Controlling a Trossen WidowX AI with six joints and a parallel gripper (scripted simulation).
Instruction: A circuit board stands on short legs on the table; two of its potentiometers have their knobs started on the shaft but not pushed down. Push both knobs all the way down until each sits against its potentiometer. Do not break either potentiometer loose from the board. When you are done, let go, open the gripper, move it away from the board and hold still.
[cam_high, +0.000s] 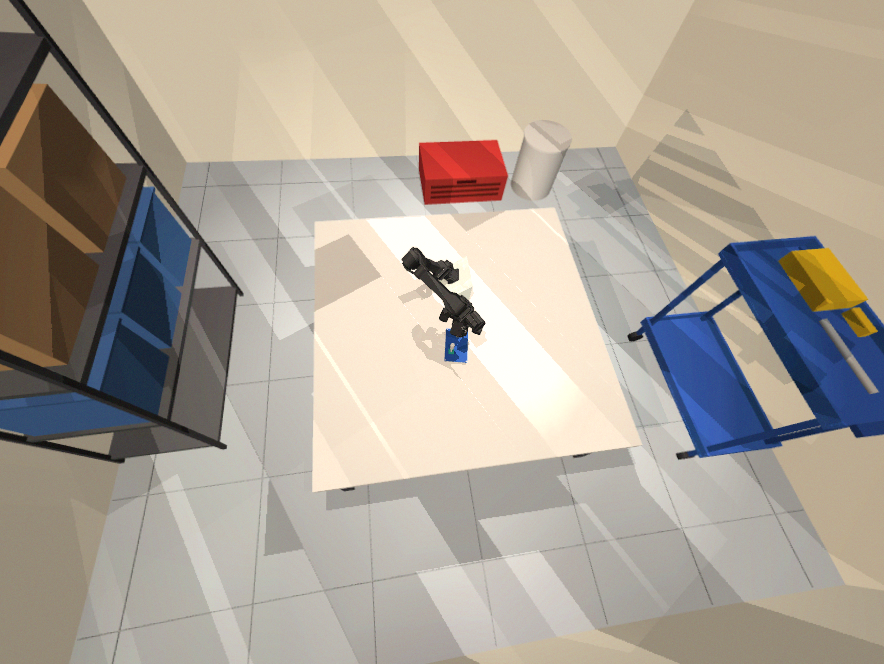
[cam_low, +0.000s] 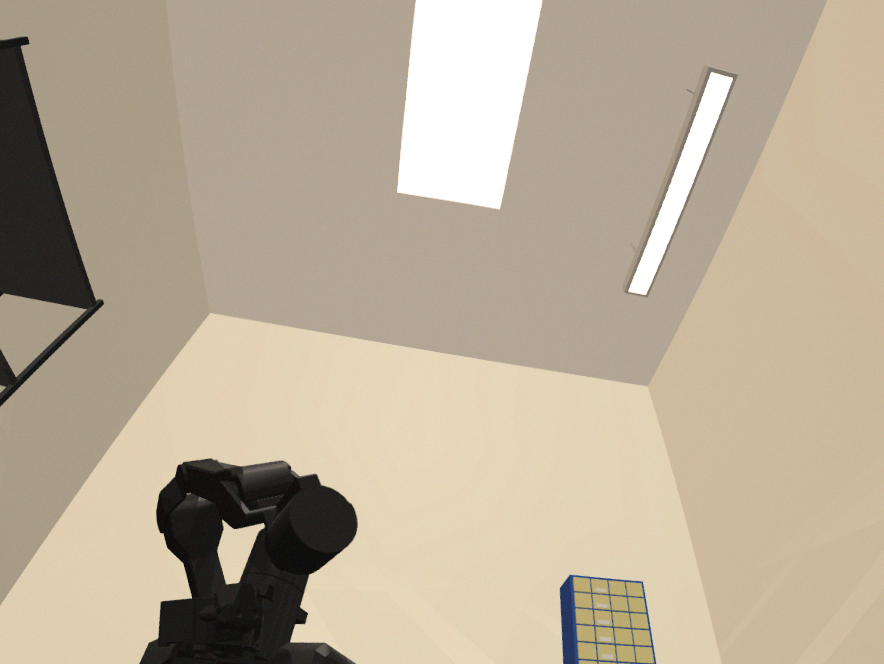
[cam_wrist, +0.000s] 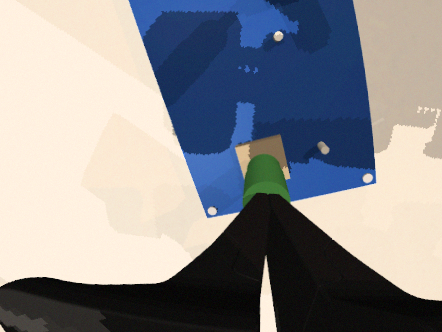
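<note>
Right now my gripper tip is 2 cm above the green knob. Round my gripper tip: potentiometer with knob: 8 cm ahead, 4 cm to the right, 1 cm below.
</note>
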